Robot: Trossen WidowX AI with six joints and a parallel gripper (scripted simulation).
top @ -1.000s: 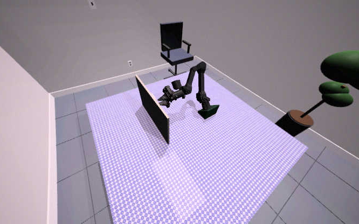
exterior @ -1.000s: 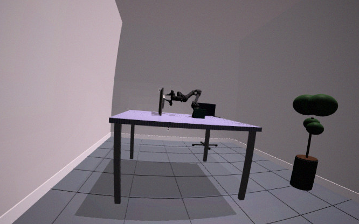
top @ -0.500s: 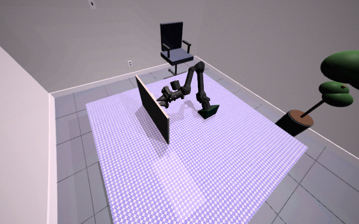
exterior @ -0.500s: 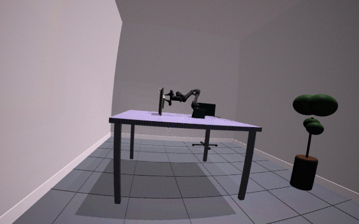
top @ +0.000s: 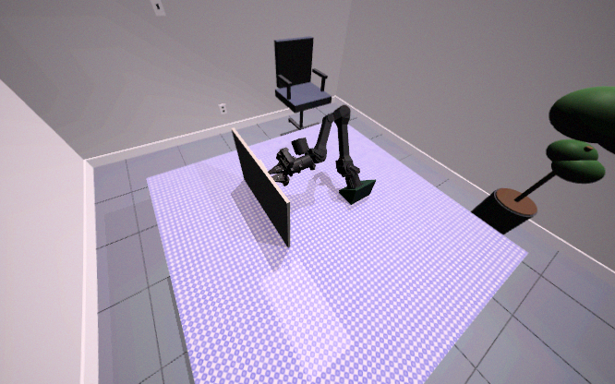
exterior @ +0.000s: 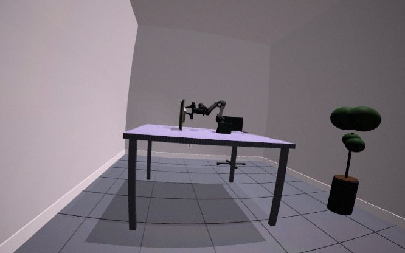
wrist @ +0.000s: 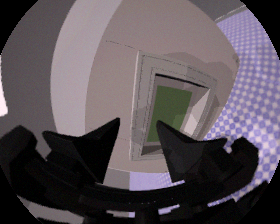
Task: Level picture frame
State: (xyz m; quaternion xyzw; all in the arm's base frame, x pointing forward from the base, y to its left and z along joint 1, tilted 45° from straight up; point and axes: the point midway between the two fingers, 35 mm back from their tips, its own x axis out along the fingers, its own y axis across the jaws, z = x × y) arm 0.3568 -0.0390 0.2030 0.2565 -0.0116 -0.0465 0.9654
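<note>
Right now the picture frame is 50 mm below my gripper tip, 10 mm to the right of it and 10 mm ahead of it. Also, from my gripper tip: wall panel: 60 mm below, 20 mm to the right, 20 mm ahead.
</note>
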